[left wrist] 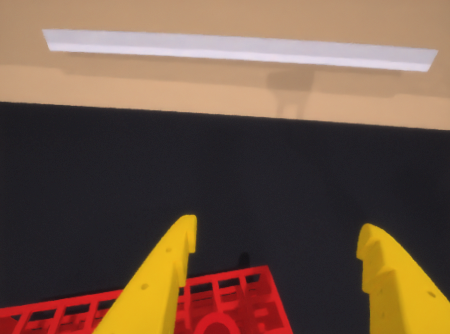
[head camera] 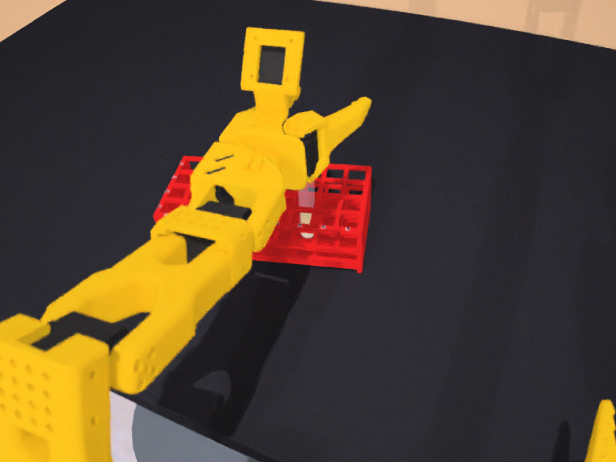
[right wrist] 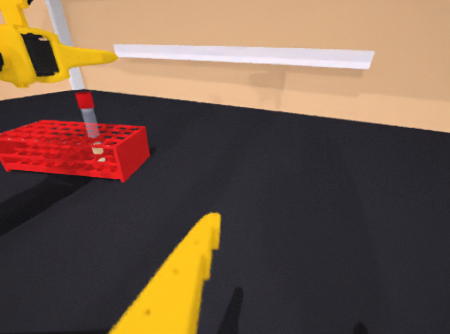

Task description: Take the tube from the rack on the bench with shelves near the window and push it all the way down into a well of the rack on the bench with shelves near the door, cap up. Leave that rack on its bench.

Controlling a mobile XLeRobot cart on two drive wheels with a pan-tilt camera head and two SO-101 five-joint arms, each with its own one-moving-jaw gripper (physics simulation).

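Frame: origin at the left arm's base, x right, y ahead, z up, level; millimetres.
Seen in the pictures: left hand, its tool point: (left wrist: 195,228) (head camera: 299,91) (right wrist: 80,55); right hand, its tool point: (head camera: 610,408) (right wrist: 219,226).
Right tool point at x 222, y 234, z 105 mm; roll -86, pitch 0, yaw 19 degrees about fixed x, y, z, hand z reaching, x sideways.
A point is followed by its place in that frame.
A red rack (head camera: 364,230) {y 385, x 7, z 23 mm} (left wrist: 278,305) {y 419, x -6, z 45 mm} (right wrist: 132,157) {y 395, x 4, z 13 mm} stands on the dark bench; which of the two benches this is, I cannot tell. A clear tube (head camera: 306,197) {y 373, x -45, z 56 mm} (right wrist: 89,120) {y 375, x -42, z 70 mm} with a red cap (left wrist: 217,320) {y 387, x -47, z 107 mm} (right wrist: 84,100) {y 375, x -39, z 99 mm} stands cap up in a well near the rack's right end. The cap is hidden behind the left arm in the head view. My left gripper (left wrist: 278,221) is open and empty, above the rack and higher than the cap. My right gripper (right wrist: 212,230) (head camera: 603,435) is open, away from the rack; one notched jaw shows in its wrist view.
The dark bench top (head camera: 450,250) {y 423, x 84, z -12 mm} (left wrist: 100,175) {y 609, x -272, z -12 mm} (right wrist: 300,225) {y 379, x 264, z -12 mm} lies under the rack. Its near edge runs below the left arm. A pale wall shelf (left wrist: 240,50) {y 888, x -55, z 157 mm} (right wrist: 245,56) {y 889, x 26, z 155 mm} runs along the tan wall behind the bench. The left arm reaches across the rack.
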